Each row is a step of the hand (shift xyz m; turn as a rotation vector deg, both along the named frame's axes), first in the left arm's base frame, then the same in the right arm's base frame.
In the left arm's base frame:
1: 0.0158 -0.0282 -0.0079 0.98 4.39 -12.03
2: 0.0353 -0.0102 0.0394 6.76 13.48 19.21
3: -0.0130 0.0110 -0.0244 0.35 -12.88 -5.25
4: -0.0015 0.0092 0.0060 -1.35 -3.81 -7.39
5: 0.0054 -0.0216 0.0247 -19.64 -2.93 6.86
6: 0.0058 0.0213 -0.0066 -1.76 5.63 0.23
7: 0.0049 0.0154 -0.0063 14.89 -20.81 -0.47
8: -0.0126 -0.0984 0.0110 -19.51 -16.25 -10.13
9: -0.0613 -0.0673 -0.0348 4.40 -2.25 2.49
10: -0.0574 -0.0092 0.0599 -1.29 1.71 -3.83
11: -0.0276 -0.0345 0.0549 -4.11 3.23 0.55
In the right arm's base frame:
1: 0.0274 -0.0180 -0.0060 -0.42 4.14 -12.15
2: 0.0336 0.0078 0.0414 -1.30 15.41 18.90
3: -0.0151 0.0034 -0.0254 6.50 -11.38 -4.68
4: -0.0059 0.0076 0.0055 0.98 -4.13 -7.27
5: 0.0132 -0.0163 0.0258 -16.51 -11.48 6.08
6: -0.0042 0.0215 -0.0072 -4.15 4.20 -0.09
7: -0.0023 0.0158 -0.0067 22.75 -11.68 1.09
8: 0.0331 -0.0930 0.0146 -9.30 -23.55 -10.30
9: -0.0216 -0.0885 -0.0346 4.78 0.06 2.78
10: -0.0503 -0.0334 0.0576 -1.70 0.86 -3.95
11: -0.0120 -0.0424 0.0550 -5.16 1.00 0.23

